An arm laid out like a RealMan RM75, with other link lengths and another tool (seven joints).
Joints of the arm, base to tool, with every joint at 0 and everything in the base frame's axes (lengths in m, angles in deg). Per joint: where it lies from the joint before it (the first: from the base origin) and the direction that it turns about. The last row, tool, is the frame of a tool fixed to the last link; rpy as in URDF.
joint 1: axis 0 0 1 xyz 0 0 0.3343
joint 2: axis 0 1 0 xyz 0 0 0
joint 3: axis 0 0 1 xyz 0 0 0.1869
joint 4: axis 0 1 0 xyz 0 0 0
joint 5: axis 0 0 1 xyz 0 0 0.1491
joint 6: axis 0 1 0 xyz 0 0 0
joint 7: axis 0 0 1 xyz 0 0 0.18
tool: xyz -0.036 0.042 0.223 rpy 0 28.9 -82.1
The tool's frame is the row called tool.
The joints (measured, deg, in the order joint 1, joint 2, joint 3, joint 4, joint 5, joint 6, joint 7), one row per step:
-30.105, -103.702, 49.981, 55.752, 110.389, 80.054, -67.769
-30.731, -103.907, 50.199, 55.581, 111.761, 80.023, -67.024
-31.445, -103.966, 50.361, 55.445, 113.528, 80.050, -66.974
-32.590, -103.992, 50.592, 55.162, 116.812, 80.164, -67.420
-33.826, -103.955, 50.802, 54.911, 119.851, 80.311, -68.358
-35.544, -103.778, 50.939, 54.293, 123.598, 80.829, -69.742
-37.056, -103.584, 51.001, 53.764, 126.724, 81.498, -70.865
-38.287, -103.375, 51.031, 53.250, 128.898, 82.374, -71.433
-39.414, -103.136, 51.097, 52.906, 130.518, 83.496, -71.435
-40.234, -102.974, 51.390, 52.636, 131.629, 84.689, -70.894
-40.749, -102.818, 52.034, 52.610, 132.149, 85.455, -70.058
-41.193, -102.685, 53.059, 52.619, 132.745, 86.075, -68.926
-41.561, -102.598, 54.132, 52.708, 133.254, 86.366, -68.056
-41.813, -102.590, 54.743, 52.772, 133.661, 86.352, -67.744
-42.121, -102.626, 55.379, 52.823, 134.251, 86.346, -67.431
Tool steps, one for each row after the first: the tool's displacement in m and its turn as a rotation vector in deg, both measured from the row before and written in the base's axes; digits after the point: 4 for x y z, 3 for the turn. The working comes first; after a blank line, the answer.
Tool pose at each row, in the base's axes (x y z in m, rotation vector in deg; the steps are taken from these numbers as rounded here):
-0.1918, 0.4273, -0.0046, -100.430, -75.453, -61.269
-0.1966, 0.4258, -0.0084, -101.877, -74.530, -59.797
-0.2035, 0.4240, -0.0114, -102.895, -74.062, -57.887
-0.2178, 0.4199, -0.0156, -104.106, -73.794, -54.258
-0.2298, 0.4166, -0.0181, -104.869, -73.791, -50.991
-0.2437, 0.4112, -0.0205, -105.641, -74.193, -46.947
-0.2549, 0.4060, -0.0214, -106.333, -74.462, -43.542
-0.2617, 0.4006, -0.0223, -107.267, -74.647, -41.033
-0.2656, 0.3952, -0.0230, -108.769, -74.400, -38.982
-0.2686, 0.3882, -0.0247, -110.756, -73.974, -37.142
-0.2708, 0.3837, -0.0257, -112.806, -72.965, -35.727
-0.2752, 0.3785, -0.0265, -115.241, -71.495, -33.859
-0.2795, 0.3753, -0.0268, -117.220, -70.025, -32.187
-0.2823, 0.3745, -0.0265, -118.095, -69.173, -31.215
-0.2858, 0.3735, -0.0262, -119.025, -68.266, -30.034

-0.0048, -0.0015, -0.0038, -0.620, 1.502, -0.627
-0.0069, -0.0018, -0.0030, -0.698, 1.569, -0.036
-0.0143, -0.0041, -0.0042, -1.262, 2.654, 0.578
-0.0120, -0.0033, -0.0025, -1.105, 2.255, 0.788
-0.0139, -0.0054, -0.0024, -1.545, 2.569, 1.217
-0.0112, -0.0052, -0.0009, -1.352, 2.166, 0.951
-0.0068, -0.0054, -0.0009, -1.328, 1.552, 0.441
-0.0039, -0.0054, -0.0007, -1.435, 1.381, -0.244
-0.0030, -0.0070, -0.0017, -1.671, 1.249, -0.675
-0.0022, -0.0045, -0.0010, -1.348, 1.203, -1.131
-0.0044, -0.0052, -0.0008, -1.544, 1.648, -1.422
-0.0043, -0.0032, -0.0003, -1.190, 1.538, -1.253
-0.0028, -0.0008, 0.0003, -0.494, 0.920, -0.592
-0.0035, -0.0010, 0.0003, -0.569, 1.072, -0.589

